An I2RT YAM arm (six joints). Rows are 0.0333 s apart.
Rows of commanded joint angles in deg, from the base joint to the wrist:
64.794 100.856 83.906 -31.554 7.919 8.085
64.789 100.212 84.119 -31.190 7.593 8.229
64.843 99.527 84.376 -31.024 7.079 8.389
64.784 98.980 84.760 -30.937 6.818 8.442
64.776 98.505 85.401 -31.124 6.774 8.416
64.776 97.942 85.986 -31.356 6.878 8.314
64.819 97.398 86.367 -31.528 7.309 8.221
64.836 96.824 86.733 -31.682 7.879 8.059
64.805 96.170 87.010 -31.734 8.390 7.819
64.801 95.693 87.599 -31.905 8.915 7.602
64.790 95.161 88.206 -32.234 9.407 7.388
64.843 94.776 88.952 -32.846 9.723 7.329
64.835 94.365 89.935 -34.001 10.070 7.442
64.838 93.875 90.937 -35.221 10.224 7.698
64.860 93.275 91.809 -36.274 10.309 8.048
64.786 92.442 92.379 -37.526 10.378 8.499
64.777 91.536 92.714 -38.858 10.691 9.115
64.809 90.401 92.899 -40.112 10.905 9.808
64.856 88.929 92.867 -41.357 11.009 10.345
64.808 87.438 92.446 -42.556 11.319 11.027
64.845 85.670 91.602 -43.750 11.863 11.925
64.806 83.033 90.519 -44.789 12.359 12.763
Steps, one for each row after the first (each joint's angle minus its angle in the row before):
-0.005 -0.644 0.213 0.364 -0.326 0.144
0.054 -0.685 0.257 0.166 -0.514 0.160
-0.059 -0.547 0.384 0.087 -0.261 0.053
-0.008 -0.475 0.641 -0.187 -0.044 -0.026
0.000 -0.563 0.585 -0.232 0.104 -0.102
0.043 -0.544 0.381 -0.172 0.431 -0.093
0.017 -0.574 0.366 -0.154 0.570 -0.162
-0.031 -0.654 0.277 -0.052 0.511 -0.240
-0.004 -0.477 0.589 -0.171 0.525 -0.217
-0.011 -0.532 0.607 -0.329 0.492 -0.214
0.053 -0.385 0.746 -0.612 0.316 -0.059
-0.008 -0.411 0.983 -1.155 0.347 0.113
0.003 -0.490 1.002 -1.220 0.154 0.256
0.022 -0.600 0.872 -1.053 0.085 0.350
-0.074 -0.833 0.570 -1.252 0.069 0.451
-0.009 -0.906 0.335 -1.332 0.313 0.616
0.032 -1.135 0.185 -1.254 0.214 0.693
0.047 -1.472 -0.032 -1.245 0.104 0.537
-0.048 -1.491 -0.421 -1.199 0.310 0.682
0.037 -1.768 -0.844 -1.194 0.544 0.898
-0.039 -2.637 -1.083 -1.039 0.496 0.838

